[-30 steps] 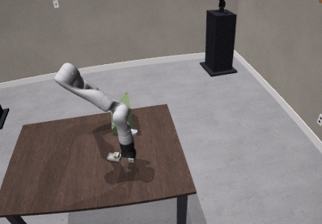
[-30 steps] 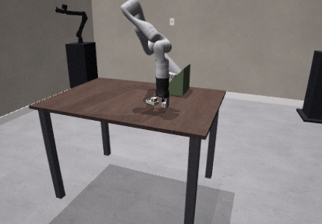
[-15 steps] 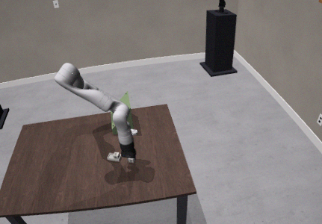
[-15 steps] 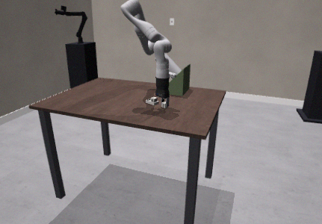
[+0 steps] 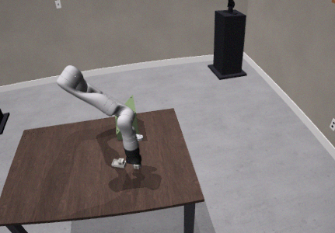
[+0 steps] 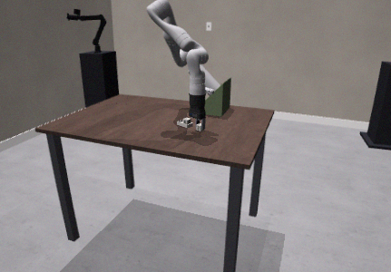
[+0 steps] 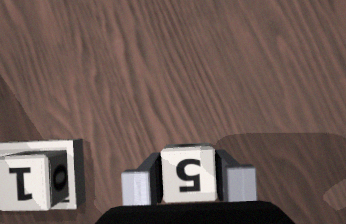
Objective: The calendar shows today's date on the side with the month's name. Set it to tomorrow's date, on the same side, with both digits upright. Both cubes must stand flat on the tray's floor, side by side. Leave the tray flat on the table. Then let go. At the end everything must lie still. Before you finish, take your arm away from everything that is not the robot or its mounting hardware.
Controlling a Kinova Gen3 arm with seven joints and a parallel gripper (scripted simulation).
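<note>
My gripper is now 1 cm above the digit cube. Also, from my hand: white calendar tray 5 cm behind, 10 cm to the right, 2 cm below; white cube 4 cm behind, 8 cm to the right.
</note>
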